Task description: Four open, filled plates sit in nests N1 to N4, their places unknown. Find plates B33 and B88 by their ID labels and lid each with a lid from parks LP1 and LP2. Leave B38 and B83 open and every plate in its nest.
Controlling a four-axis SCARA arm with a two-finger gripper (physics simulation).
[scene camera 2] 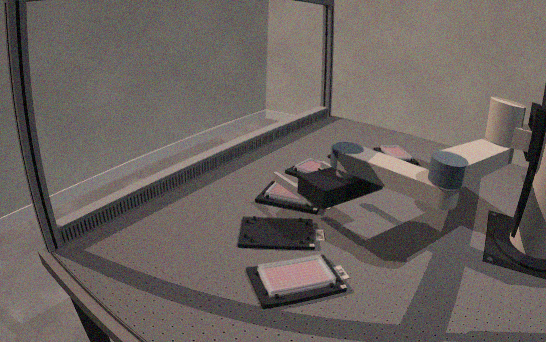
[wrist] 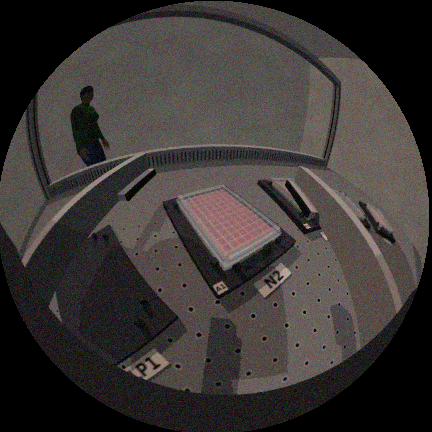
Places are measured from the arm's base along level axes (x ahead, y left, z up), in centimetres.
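Pixels of known places: gripper, fingertip midpoint: [scene camera 2: 299, 170] [wrist: 220, 164]; arm's base, origin of the base link: [scene camera 2: 529, 249].
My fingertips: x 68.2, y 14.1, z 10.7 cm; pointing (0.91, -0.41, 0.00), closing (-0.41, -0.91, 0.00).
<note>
Ahead of a thing's pixels: the offset from my fingertips to its top centre.
My gripper [scene camera 2: 302, 165] [wrist: 220, 164] is open and empty, raised above the table. Between its fingers the wrist view shows a pink-filled plate {dx +2.6, dy -2.0, dz -6.8 cm} [scene camera 2: 281, 193] [wrist: 227, 220] in nest N2, apart from them. The N1 plate {dx -16.6, dy +28.1, dz -6.6 cm} [scene camera 2: 296, 275] sits in the front nest with a clear cover over its pink wells. Park LP1 {dx -3.8, dy +15.3, dz -7.4 cm} [scene camera 2: 277, 232] [wrist: 120, 300] is a bare black holder; its label is partly cut off. The N3 plate {dx +4.4, dy -19.9, dz -6.8 cm} [scene camera 2: 310, 166] [wrist: 283, 189] is partly behind a finger in the wrist view. The N4 plate {dx -12.1, dy -51.4, dz -6.8 cm} [scene camera 2: 395, 151] [wrist: 382, 217] is farthest. LP2 is mostly hidden. No plate ID is readable.
The arm [scene camera 2: 400, 167] spans from the right over the far side of the row. A slotted ledge [scene camera 2: 200, 170] [wrist: 215, 156] runs along the window. A person in green [wrist: 87, 125] stands beyond the window.
</note>
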